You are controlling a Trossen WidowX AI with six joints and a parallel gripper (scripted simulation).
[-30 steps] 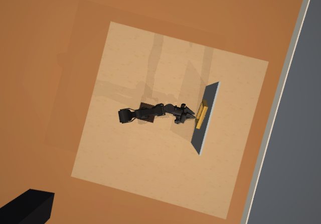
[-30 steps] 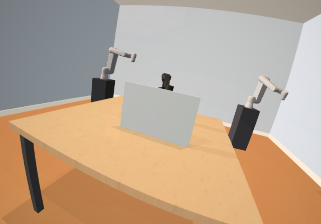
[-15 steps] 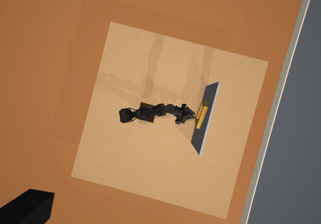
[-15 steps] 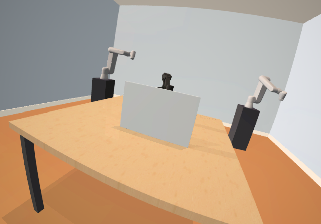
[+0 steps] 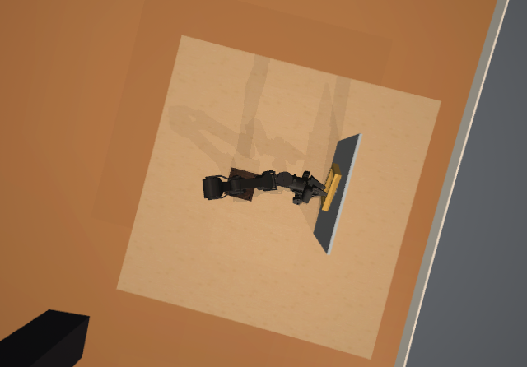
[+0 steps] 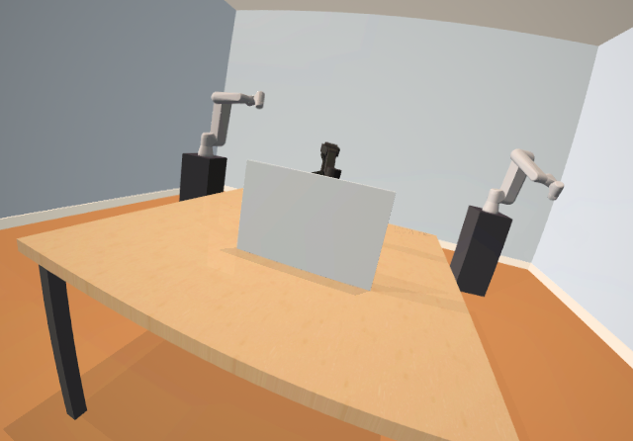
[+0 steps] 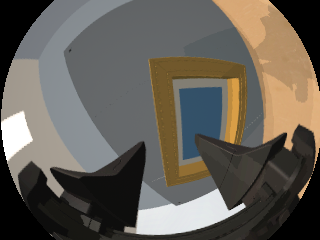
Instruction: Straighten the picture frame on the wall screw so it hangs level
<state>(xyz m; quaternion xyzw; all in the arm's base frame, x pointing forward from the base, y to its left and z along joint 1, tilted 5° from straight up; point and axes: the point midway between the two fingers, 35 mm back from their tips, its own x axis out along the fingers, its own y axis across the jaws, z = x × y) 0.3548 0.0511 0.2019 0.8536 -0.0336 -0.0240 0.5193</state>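
The picture frame lies 5 cm below my gripper tip, 3 cm ahead of it and 2 cm to the left of it. The rest, counted from my gripper tip: grey wall panel 6 cm below, 4 cm ahead, 1 cm to the left.
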